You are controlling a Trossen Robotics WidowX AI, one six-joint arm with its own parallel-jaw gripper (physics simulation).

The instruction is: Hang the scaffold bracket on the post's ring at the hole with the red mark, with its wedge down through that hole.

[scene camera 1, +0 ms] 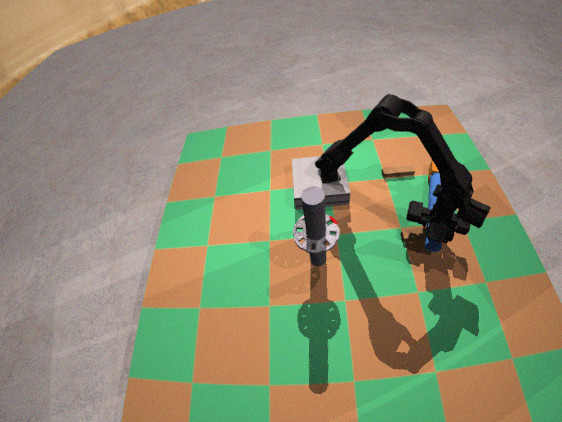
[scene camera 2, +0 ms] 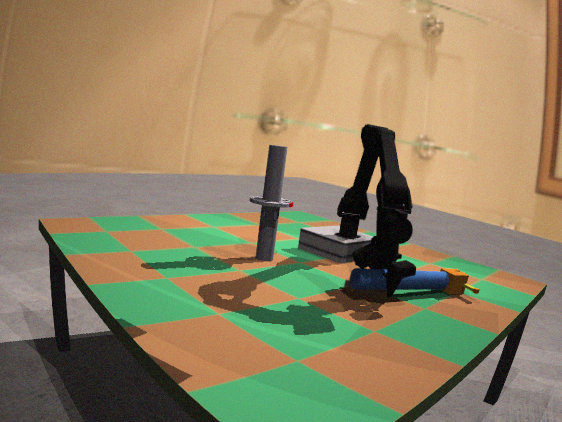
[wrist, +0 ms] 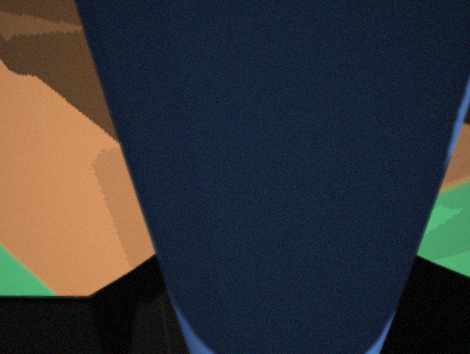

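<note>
The scaffold bracket is a blue tube (scene camera 1: pixel 435 184) (scene camera 2: pixel 426 280) with an orange head (scene camera 2: pixel 455 281) and a thin yellow wedge at its far end. It lies flat on the checkered mat (scene camera 1: pixel 233 347) at the right. My gripper (scene camera 1: pixel 433 239) (scene camera 2: pixel 392 280) is down over the tube's near half and shut on it. In the wrist view the blue tube (wrist: pixel 269 158) fills nearly the whole frame. The dark grey post (scene camera 1: pixel 314 213) (scene camera 2: pixel 275 176) stands upright left of the bracket. Its ring (scene camera 1: pixel 301 239) (scene camera 2: pixel 264 201) has several holes and a red mark (scene camera 1: pixel 333 219) (scene camera 2: pixel 290 204) on the side towards the arm's base.
The arm's grey base block (scene camera 1: pixel 304 173) (scene camera 2: pixel 321 240) sits just behind the post. A small dark bar (scene camera 1: pixel 398 172) lies on the mat near the bracket's orange end. Grey floor surrounds the mat, and a tan wall stands behind it.
</note>
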